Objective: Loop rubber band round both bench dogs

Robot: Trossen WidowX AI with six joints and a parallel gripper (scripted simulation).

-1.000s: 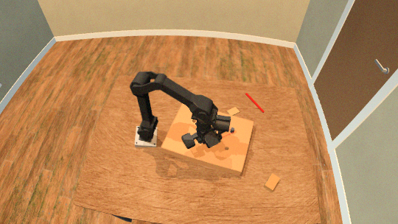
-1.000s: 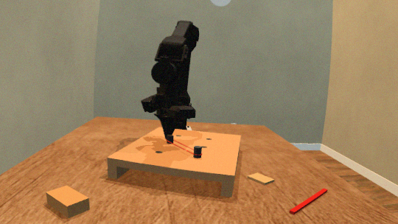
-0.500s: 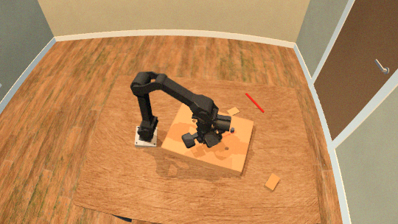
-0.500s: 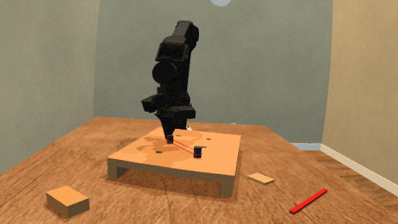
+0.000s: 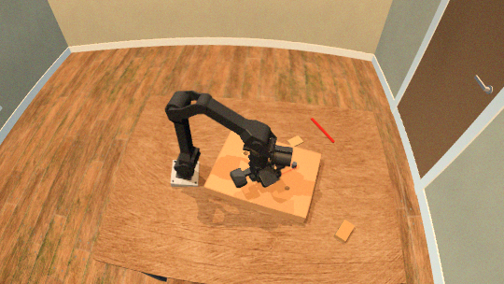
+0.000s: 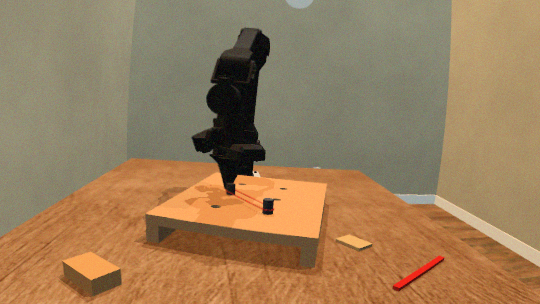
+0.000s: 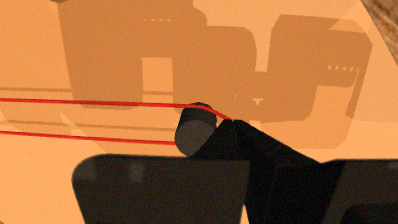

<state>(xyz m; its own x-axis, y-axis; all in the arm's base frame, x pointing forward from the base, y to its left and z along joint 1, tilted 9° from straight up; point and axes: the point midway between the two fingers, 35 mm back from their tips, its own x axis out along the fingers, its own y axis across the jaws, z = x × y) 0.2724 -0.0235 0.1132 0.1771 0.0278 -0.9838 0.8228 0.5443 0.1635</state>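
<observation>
The light wooden board lies 6 cm to the left of my hand, 6 cm below it and 3 cm ahead of it. Also, from my hand: thin tan tile: 24 cm to the left, 14 cm ahead, 9 cm below; red stick: 33 cm to the left, 27 cm ahead, 9 cm below; tan block: 34 cm ahead, 16 cm to the right, 8 cm below.
</observation>
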